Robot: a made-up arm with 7 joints. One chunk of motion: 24 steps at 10 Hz.
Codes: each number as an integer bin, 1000 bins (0 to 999) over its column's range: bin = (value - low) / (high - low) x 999, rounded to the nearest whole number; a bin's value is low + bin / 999 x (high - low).
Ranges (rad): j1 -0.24..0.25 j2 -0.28..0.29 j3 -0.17..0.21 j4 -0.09..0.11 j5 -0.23..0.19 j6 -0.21..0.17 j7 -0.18..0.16
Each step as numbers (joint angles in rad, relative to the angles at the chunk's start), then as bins.
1 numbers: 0.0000 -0.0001 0.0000 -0.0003 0.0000 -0.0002 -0.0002
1 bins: 489 491 447 448 547 552 528
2 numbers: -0.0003 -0.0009 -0.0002 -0.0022 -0.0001 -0.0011 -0.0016
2 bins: 489 489 446 439 547 549 524
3 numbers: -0.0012 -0.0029 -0.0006 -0.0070 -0.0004 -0.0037 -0.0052
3 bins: 487 486 445 415 546 542 514
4 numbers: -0.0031 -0.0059 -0.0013 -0.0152 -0.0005 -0.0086 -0.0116
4 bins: 483 480 444 374 546 529 495
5 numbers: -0.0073 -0.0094 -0.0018 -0.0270 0.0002 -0.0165 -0.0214
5 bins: 474 474 442 315 548 509 466
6 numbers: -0.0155 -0.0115 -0.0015 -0.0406 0.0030 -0.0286 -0.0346
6 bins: 458 471 443 247 554 477 427
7 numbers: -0.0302 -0.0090 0.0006 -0.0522 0.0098 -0.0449 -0.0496
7 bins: 428 475 448 189 570 434 383
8 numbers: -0.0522 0.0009 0.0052 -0.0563 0.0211 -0.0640 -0.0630
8 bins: 383 492 461 168 597 384 344
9 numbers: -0.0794 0.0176 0.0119 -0.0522 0.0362 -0.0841 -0.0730
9 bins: 327 522 478 189 633 331 314
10 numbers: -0.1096 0.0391 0.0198 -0.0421 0.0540 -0.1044 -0.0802
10 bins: 266 559 499 239 676 278 293
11 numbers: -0.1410 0.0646 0.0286 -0.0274 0.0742 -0.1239 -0.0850
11 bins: 202 604 522 313 724 226 279
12 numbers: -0.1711 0.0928 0.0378 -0.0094 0.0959 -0.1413 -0.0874
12 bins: 140 653 546 403 775 181 272
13 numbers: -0.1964 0.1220 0.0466 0.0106 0.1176 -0.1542 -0.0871
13 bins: 89 705 569 502 827 147 273
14 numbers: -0.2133 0.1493 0.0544 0.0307 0.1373 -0.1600 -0.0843
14 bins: 54 752 590 603 874 131 281
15 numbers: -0.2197 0.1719 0.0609 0.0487 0.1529 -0.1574 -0.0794
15 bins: 41 792 607 693 911 138 296
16 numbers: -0.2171 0.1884 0.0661 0.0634 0.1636 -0.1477 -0.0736
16 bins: 47 821 621 766 936 164 313
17 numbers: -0.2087 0.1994 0.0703 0.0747 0.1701 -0.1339 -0.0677
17 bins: 64 840 632 823 952 200 330
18 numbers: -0.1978 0.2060 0.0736 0.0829 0.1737 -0.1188 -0.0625
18 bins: 86 852 640 864 960 240 345
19 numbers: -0.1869 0.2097 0.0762 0.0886 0.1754 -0.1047 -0.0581
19 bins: 108 858 647 892 964 277 358
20 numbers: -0.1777 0.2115 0.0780 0.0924 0.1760 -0.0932 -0.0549
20 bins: 127 861 652 911 966 307 368
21 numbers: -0.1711 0.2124 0.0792 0.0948 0.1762 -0.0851 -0.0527
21 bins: 140 863 655 923 966 328 374
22 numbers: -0.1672 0.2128 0.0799 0.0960 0.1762 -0.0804 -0.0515
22 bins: 148 864 657 929 966 341 378
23 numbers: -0.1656 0.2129 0.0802 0.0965 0.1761 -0.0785 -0.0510
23 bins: 152 864 658 932 966 346 379
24 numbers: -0.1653 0.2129 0.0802 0.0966 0.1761 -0.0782 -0.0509
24 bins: 152 864 658 932 966 346 379
